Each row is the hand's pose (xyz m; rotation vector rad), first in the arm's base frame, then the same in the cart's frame.
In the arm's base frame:
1: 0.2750 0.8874 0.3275 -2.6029 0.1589 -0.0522
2: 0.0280 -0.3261 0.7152 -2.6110 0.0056 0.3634
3: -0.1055 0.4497 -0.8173 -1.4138 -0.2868 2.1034
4: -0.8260 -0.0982 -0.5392 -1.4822 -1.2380 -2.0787
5: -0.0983 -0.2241 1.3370 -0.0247 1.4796 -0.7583
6: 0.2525 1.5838 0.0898 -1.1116 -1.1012 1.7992
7: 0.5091 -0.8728 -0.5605 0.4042 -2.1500 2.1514
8: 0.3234 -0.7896 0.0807 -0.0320 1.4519 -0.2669
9: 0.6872 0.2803 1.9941 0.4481 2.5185 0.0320
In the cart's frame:
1: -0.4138 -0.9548 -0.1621 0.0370 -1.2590 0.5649
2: 0.0582 0.0731 -0.7983 0.1168 -1.5817 0.5219
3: -1.5511 -0.4632 -0.4967 -0.7589 2.8263 -0.7576
4: -1.3415 -0.1782 -1.3750 0.5727 0.3248 -0.6351
5: 0.6339 -0.1539 -0.9714 0.1735 1.0092 2.3398
6: -0.7276 -1.5863 0.0492 -1.6027 2.5877 -0.1250
7: -1.0475 0.9192 -0.3299 -1.2848 1.3099 0.9786
8: -0.4609 0.6912 -0.5674 0.3489 0.6224 2.7208
9: 1.3558 -0.5250 -0.1687 1.0502 -0.7302 -2.5578

